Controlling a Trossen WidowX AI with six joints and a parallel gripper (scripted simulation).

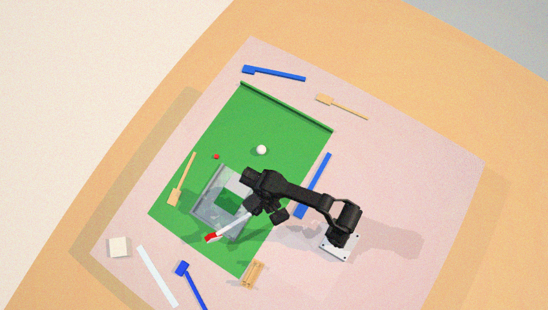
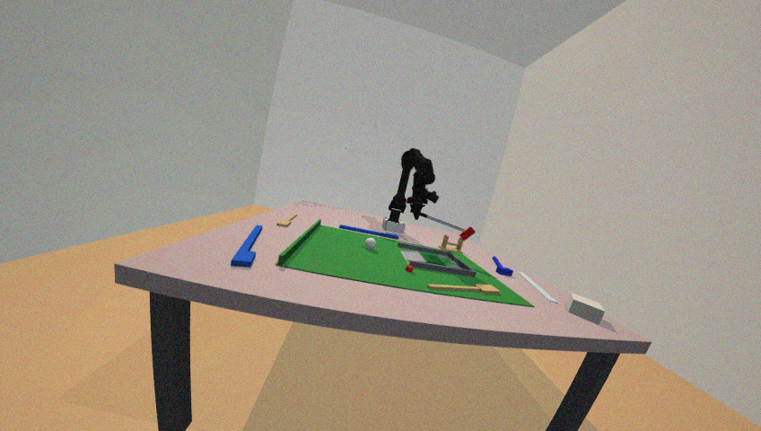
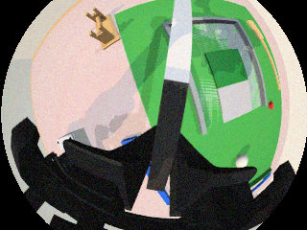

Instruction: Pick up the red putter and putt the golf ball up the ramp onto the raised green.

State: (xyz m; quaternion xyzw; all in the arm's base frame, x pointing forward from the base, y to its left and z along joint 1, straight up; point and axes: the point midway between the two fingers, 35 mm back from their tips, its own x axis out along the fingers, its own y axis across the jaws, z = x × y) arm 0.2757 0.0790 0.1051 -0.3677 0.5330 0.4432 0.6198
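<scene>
Now: the red putter 11 cm to the left of my gripper tip, 3 cm ahead of it and 2 cm above it. The rest, counted from my gripper tip: wooden rack (23 cm to the left, 11 cm behind, 10 cm below); then green mat (20 cm ahead, 13 cm below, 5 cm to the right); then white golf ball (19 cm ahead, 18 cm to the right, 10 cm below).
</scene>
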